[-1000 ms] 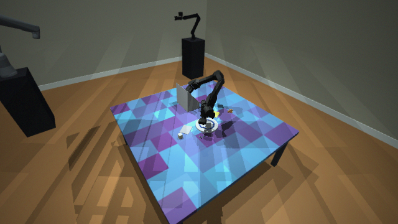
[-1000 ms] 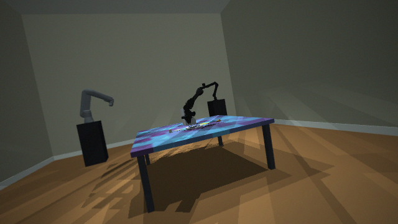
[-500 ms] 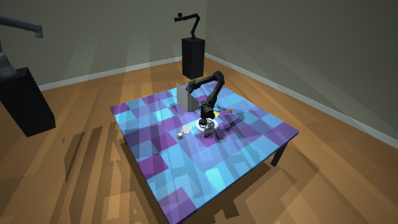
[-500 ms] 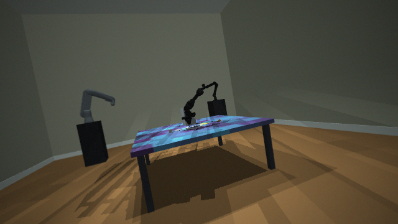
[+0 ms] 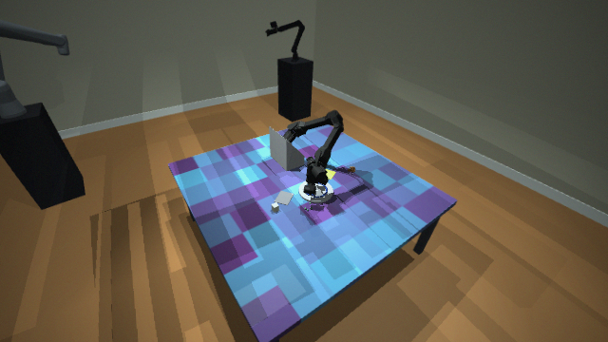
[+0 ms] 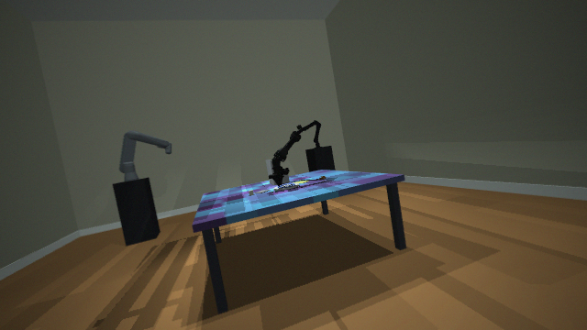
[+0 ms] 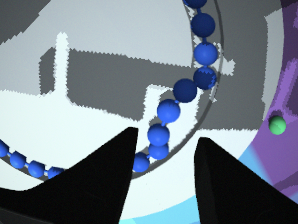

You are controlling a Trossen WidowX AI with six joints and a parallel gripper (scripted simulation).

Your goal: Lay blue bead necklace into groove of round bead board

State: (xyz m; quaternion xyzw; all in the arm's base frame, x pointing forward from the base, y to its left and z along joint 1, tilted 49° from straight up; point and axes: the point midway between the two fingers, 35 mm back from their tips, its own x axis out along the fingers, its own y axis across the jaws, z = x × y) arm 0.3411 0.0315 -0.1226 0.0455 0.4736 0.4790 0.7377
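The round white bead board lies 20 mm behind my gripper tip, 60 mm to the left of it and 20 mm below it. Round my gripper tip: cream cube (30 mm behind, 220 mm to the right, 10 mm below); yellow patch (120 mm behind, 220 mm to the left, 20 mm below); flat grey square (80 mm behind, 130 mm to the right, 20 mm below).
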